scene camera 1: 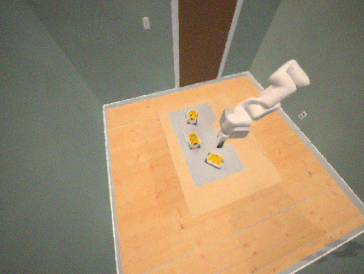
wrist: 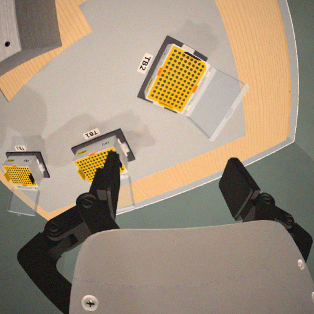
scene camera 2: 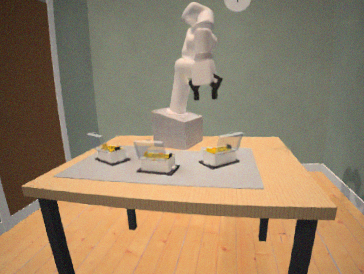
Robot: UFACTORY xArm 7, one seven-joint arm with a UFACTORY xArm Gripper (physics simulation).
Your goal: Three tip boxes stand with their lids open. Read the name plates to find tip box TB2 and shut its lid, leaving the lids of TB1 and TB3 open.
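Frame: origin at the arm's base, x left, y down, z back, level; millimetres.
Seen in the pictures: gripper, fingertip midpoint: (scene camera 1: 218, 142) (scene camera 2: 205, 99); arm's base, link origin: (scene camera 2: 176, 113).
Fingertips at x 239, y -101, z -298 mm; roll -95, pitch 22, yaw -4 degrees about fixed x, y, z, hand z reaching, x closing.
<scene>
Offsets run from my fingertips to a thing's top centre. "spot": to the spot under its first point. Level surfaces: height alone.
Tip box TB2 {dx +49, dy +216, dz +16 mm} (scene camera 1: 215, 159) (scene camera 2: 218, 159) (wrist: 177, 79), with its plate (wrist: 145, 63) readable in the wrist view, is turned at an angle on the mat. Its clear lid {spot: dx +118, dy +168, dz -45 mm} (scene camera 2: 231, 141) (wrist: 217, 104) stands open, tilted outward, away from the name plate. Tip box TB1 {dx -177, dy +216, dz -121 mm} (scene camera 1: 193, 140) (scene camera 2: 157, 164) (wrist: 91, 164) is in the middle, lid {spot: dx -187, dy +158, dz -216 mm} (scene camera 2: 145, 146) open. Tip box TB3 {dx -453, dy +216, dz -61 mm} (scene camera 1: 192, 117) (scene camera 2: 111, 154) (wrist: 21, 175) is at the door end, lid {spot: dx -475, dy +140, dz -152 mm} (scene camera 2: 95, 135) (wrist: 24, 201) open. My gripper (scene camera 1: 220, 144) (scene camera 2: 205, 97) (wrist: 174, 169) is open and empty, high above the table, touching no box. One finger partly hides TB1 in the wrist view.
The boxes stand on a grey mat {dy +282 mm} (scene camera 1: 202, 177) (scene camera 2: 215, 179) (wrist: 107, 90) on the wooden table {dy +286 mm} (scene camera 1: 200, 202) (scene camera 2: 295, 192). The robot's base block (scene camera 2: 177, 129) (wrist: 32, 30) is at the table's back edge, behind the mat.
</scene>
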